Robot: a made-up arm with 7 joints.
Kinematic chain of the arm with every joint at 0, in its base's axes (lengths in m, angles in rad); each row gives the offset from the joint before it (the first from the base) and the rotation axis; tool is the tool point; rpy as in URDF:
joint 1: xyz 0 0 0.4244 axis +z
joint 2: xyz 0 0 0 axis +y
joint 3: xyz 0 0 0.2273 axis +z
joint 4: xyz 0.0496 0 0 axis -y
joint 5: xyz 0.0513 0 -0.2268 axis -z
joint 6: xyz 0 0 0 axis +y
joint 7: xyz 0.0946 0 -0.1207 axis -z
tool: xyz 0 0 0 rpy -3.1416 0 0
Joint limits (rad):
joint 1: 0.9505..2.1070
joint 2: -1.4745..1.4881
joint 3: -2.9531..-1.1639
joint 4: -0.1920..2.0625
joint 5: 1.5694..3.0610
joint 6: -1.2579..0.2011
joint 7: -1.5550..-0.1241
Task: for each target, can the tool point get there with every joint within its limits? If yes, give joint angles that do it. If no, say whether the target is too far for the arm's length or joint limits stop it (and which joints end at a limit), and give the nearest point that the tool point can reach.
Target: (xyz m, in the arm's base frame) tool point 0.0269 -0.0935 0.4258
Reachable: yes | joints 1.4576 0.5889 -2.0782 0.4032 2.8153 -0.6770 -1.4444
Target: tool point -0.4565 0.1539 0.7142
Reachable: no: joint limits stop it (at a limit: joint 1, joint 3, joint 4, joint 5) | nearest point -0.2725 0.2435 0.7008 | short by 0.205 m
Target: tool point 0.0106 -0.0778 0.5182
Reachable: yes | joints 1.2552 1.0021 -1.7974 0.2949 2.3747 -0.8913 -1.4179
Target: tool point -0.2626 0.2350 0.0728
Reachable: no: joint limits stop it (at a limit: joint 1, joint 2, joint 3, joint 5) | nearest point -0.0972 0.0383 0.1837 | short by 0.280 m
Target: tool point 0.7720 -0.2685 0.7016
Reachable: no: too far | nearest point 0.5076 -0.1766 0.6067 | short by 0.296 m
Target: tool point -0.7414 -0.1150 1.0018
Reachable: no: too far | nearest point -0.2691 -0.2217 0.7951 | short by 0.526 m
